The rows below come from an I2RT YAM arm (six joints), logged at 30 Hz.
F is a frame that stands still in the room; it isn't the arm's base.
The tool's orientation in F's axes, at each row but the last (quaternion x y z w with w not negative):
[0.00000, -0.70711, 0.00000, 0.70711]
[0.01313, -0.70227, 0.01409, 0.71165]
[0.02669, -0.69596, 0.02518, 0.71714]
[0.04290, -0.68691, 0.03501, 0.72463]
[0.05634, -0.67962, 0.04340, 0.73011]
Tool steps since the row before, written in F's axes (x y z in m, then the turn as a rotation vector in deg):
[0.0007, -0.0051, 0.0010, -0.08, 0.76, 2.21]
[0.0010, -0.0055, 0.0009, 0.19, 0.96, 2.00]
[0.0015, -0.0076, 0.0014, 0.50, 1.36, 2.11]
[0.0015, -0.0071, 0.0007, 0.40, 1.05, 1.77]
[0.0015, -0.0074, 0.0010, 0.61, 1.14, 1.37]
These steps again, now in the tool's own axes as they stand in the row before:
[0.0010, -0.0051, -0.0007, 2.21, 0.76, 0.08]
[0.0009, -0.0055, -0.0008, 2.00, 0.95, -0.20]
[0.0015, -0.0077, -0.0009, 2.12, 1.33, -0.54]
[0.0008, -0.0072, -0.0007, 1.78, 1.02, -0.42]
[0.0012, -0.0075, -0.0004, 1.40, 1.07, -0.67]

